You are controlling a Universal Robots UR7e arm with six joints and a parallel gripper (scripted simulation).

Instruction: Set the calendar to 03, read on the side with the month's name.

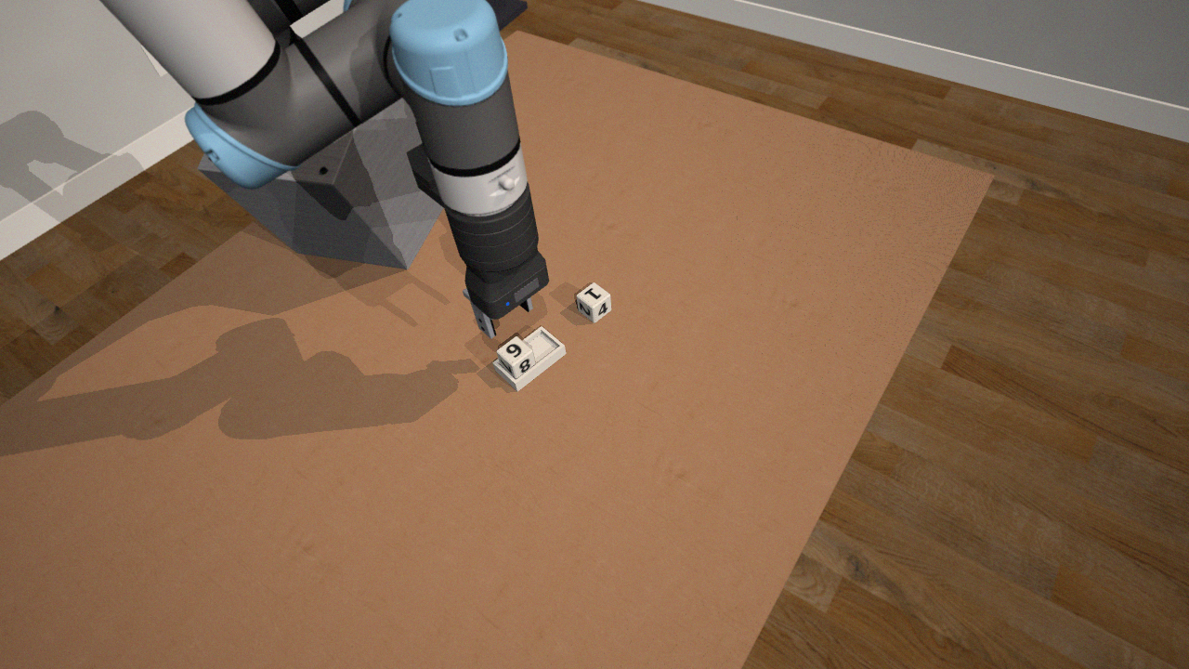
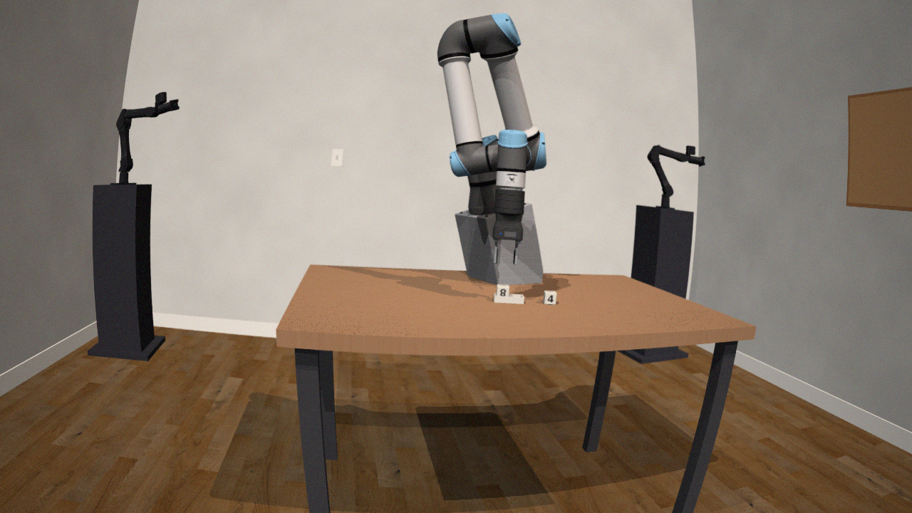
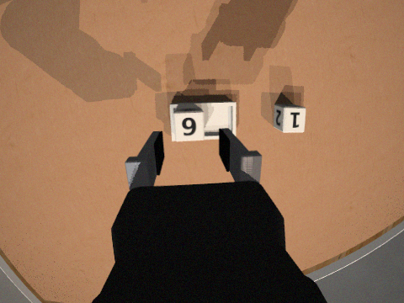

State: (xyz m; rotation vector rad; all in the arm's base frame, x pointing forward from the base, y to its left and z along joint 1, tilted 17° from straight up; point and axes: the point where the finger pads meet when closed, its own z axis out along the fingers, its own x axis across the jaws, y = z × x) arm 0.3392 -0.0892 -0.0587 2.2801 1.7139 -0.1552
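My hand is 20 mm to the right of the white tray and 110 mm above it.
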